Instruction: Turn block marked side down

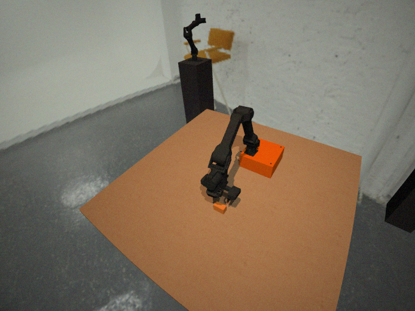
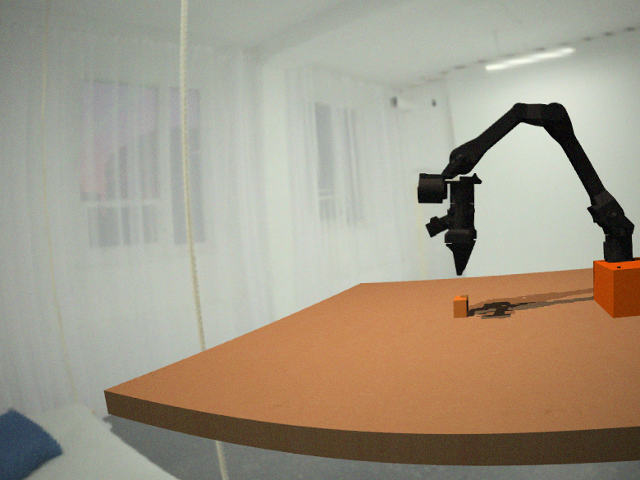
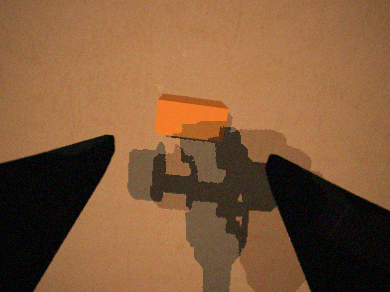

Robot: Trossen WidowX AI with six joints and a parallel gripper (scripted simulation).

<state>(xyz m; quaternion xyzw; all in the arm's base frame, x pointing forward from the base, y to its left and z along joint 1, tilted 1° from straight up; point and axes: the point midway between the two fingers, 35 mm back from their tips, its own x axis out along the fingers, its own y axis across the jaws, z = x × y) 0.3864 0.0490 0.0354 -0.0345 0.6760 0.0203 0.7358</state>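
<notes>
Right now my gripper tip is 10 mm past the orange block and 80 mm above it.
</notes>
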